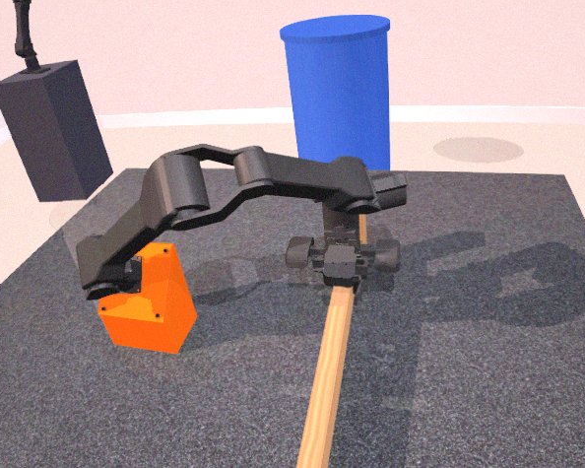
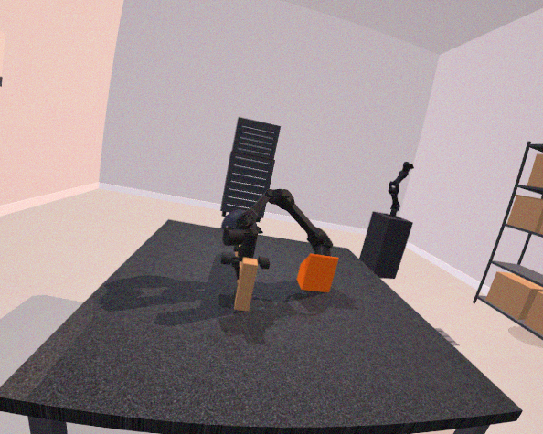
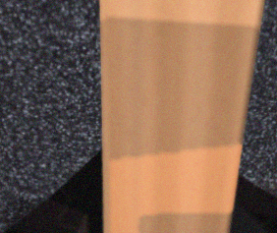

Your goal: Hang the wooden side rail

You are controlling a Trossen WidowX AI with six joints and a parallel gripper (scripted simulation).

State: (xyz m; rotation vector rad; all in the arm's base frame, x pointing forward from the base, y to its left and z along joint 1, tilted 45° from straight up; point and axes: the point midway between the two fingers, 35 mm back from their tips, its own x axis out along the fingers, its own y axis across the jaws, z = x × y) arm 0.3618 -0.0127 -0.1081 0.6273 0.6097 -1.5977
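The wooden headboard post lies 12 cm to the left of my gripper tip, 4 cm above it and 1 cm ahead of it.
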